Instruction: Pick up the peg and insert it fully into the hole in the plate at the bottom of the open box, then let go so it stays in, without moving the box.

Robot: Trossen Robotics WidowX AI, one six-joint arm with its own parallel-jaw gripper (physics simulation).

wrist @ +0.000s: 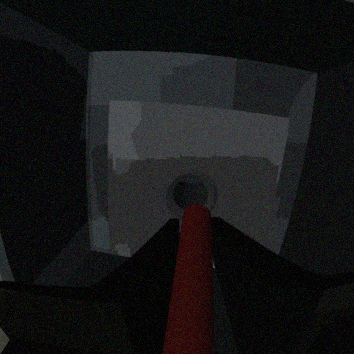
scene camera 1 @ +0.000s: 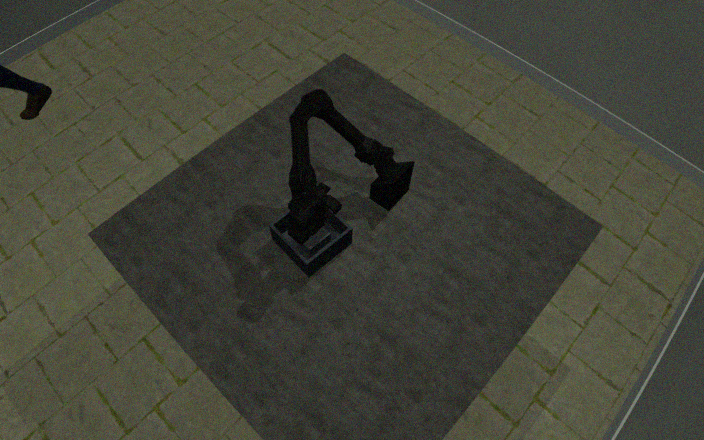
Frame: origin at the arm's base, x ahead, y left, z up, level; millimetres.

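Seen in the pictures: gripper, between the fingertips: (wrist: 194, 225) (scene camera 1: 314, 232); arm's base, origin of its link: (scene camera 1: 391, 174).
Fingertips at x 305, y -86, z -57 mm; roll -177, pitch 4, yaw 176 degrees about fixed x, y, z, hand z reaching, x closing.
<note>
Pixels of each thing's middle, then the offset from my fingertips to it. Level surfaces: height alone.
- red peg, middle of its body: (wrist: 192, 283) dx +0, dy +4, dz +35 mm
- grey plate, middle of its body: (wrist: 190, 181) (scene camera 1: 311, 236) dx +2, dy -12, dz -36 mm
- open box, middle of its body: (wrist: 190, 189) (scene camera 1: 311, 234) dx +2, dy -12, dz -21 mm
- dark square mat, height of its surface: dz -70 mm
The red peg (wrist: 192, 280) stands between the fingers in the wrist view, its far end at the lower edge of the dark round hole (wrist: 188, 191) in the grey plate (wrist: 200, 135). Whether the tip has entered the hole cannot be told. My gripper (wrist: 194, 225) is shut on the peg. The open box (scene camera 1: 330, 253) is dark with a lighter blue-grey rim; in the scene view the gripper reaches down inside it. The arm and box walls hide the peg there.
The box walls surround the gripper closely. The arm's base (scene camera 1: 393, 187) stands behind and to the right of the box on the dark square mat (scene camera 1: 404, 311). Paving (scene camera 1: 62, 290) surrounds the mat. A person's leg (scene camera 1: 37, 101) shows at the left edge.
</note>
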